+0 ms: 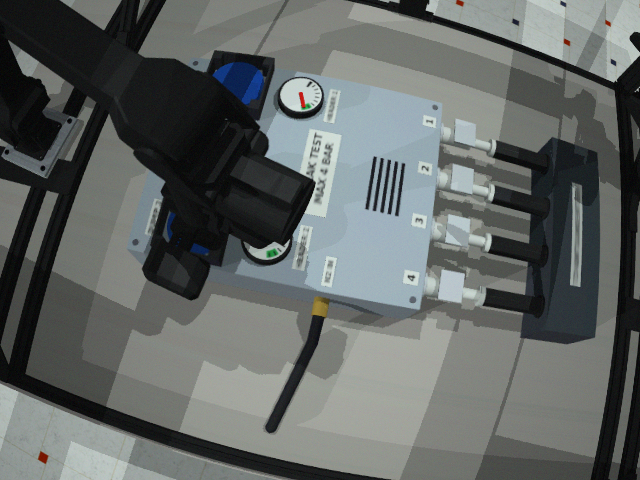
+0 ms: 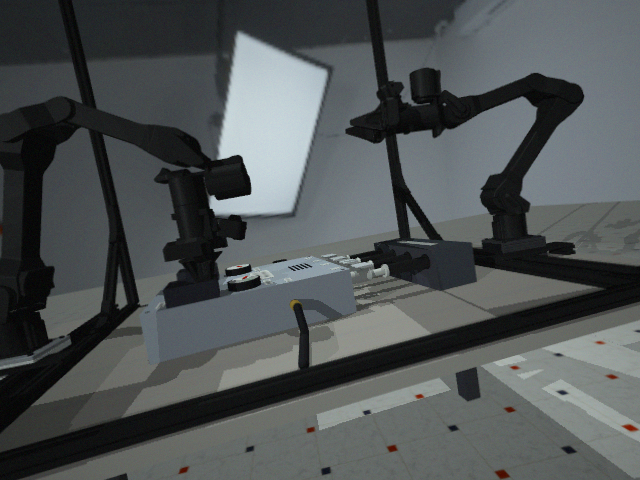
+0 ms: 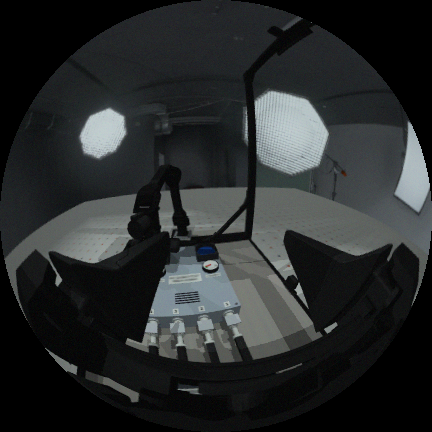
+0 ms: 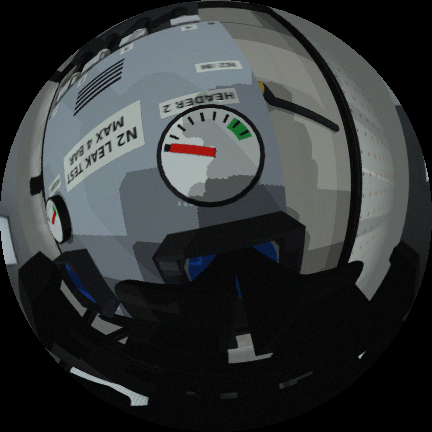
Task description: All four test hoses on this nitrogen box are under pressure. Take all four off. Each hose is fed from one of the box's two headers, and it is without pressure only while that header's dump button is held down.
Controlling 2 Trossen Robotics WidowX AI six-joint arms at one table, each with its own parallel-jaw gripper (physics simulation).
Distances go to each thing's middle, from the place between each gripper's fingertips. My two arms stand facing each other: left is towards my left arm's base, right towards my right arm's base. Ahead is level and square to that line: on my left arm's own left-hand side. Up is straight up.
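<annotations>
The dark block (image 1: 567, 281) is 100 mm to the left of my left hand, 50 mm ahead of it and 330 mm below it. If you go by its middle, the block is nearer to my left hand than to my right hand.
My right hand, then, is 11 cm past the dark block, 46 cm to the right of it and 4 cm above it.
</annotations>
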